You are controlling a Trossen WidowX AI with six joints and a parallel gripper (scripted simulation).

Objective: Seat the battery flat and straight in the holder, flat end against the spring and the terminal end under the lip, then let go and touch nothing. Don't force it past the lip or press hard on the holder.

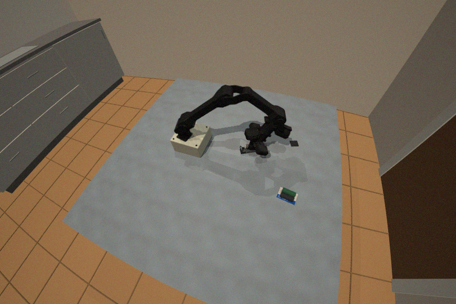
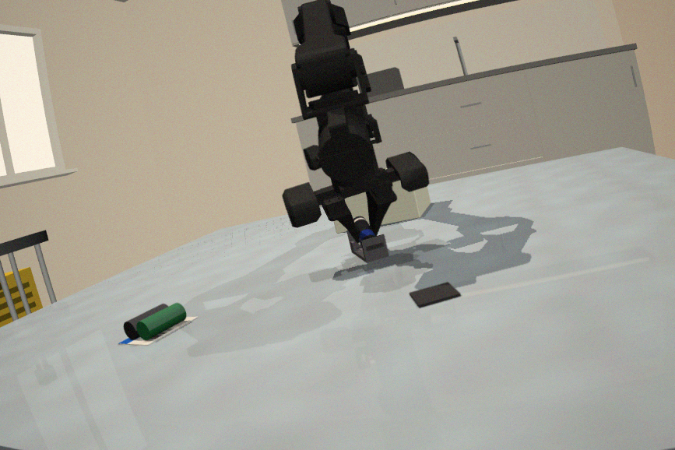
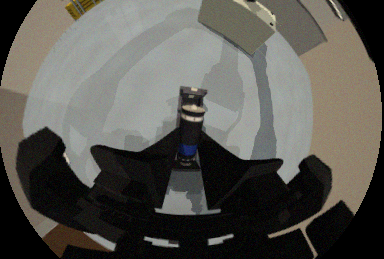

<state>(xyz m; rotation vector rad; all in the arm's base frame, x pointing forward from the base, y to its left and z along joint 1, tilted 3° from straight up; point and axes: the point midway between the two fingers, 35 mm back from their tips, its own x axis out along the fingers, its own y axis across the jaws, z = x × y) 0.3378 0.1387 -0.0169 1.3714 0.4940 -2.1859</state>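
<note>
The battery lies 10 mm above my gripper tip. Also, from my gripper tip: blister card: 270 mm ahead, 160 mm to the right, 10 mm below.
</note>
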